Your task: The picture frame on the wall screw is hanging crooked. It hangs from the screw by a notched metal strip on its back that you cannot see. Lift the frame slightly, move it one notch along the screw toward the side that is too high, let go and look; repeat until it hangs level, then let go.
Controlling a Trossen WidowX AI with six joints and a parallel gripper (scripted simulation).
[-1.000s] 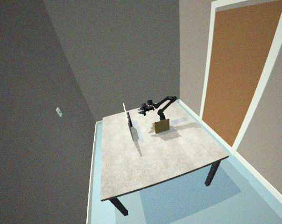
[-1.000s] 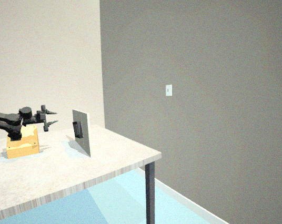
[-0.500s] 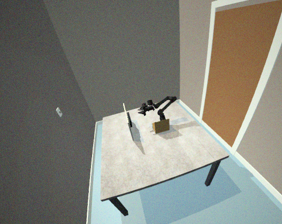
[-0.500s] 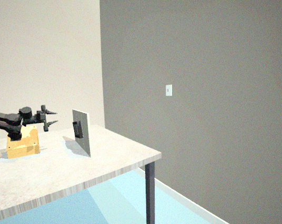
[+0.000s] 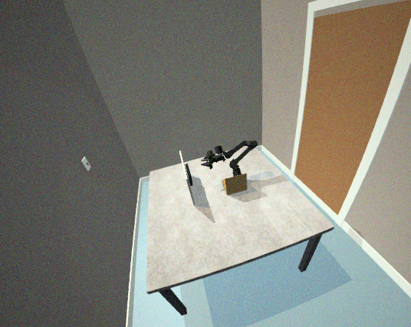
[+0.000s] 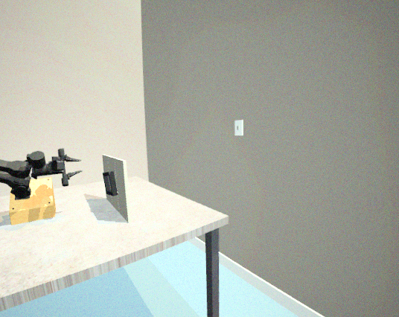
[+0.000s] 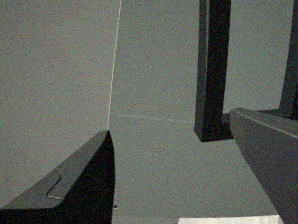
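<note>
My gripper tip is 140 mm short of the picture frame, 10 mm to the left of it and 110 mm above it. The rest, counted from my gripper tip: wall panel: 150 mm ahead, 120 mm below.
</note>
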